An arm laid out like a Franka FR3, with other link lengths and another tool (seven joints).
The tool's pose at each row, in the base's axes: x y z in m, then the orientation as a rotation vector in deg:
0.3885 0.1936 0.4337 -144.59 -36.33 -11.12
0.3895 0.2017 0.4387 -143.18 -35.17 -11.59
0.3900 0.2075 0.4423 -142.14 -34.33 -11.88
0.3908 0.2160 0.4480 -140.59 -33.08 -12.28
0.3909 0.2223 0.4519 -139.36 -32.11 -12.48
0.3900 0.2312 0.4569 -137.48 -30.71 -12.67
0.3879 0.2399 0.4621 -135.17 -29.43 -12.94
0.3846 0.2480 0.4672 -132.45 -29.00 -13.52
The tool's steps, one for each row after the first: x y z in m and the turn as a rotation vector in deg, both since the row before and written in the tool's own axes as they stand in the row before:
0.0054 -0.0079 0.0000 1.38 0.94 0.56
0.0036 -0.0058 0.0002 1.03 0.66 0.42
0.0054 -0.0087 0.0001 1.53 0.96 0.64
0.0034 -0.0066 0.0006 1.23 0.68 0.52
0.0036 -0.0095 0.0015 1.89 0.95 0.78
0.0024 -0.0099 0.0015 2.27 1.07 0.64
0.0010 -0.0099 0.0016 2.52 1.13 -0.09

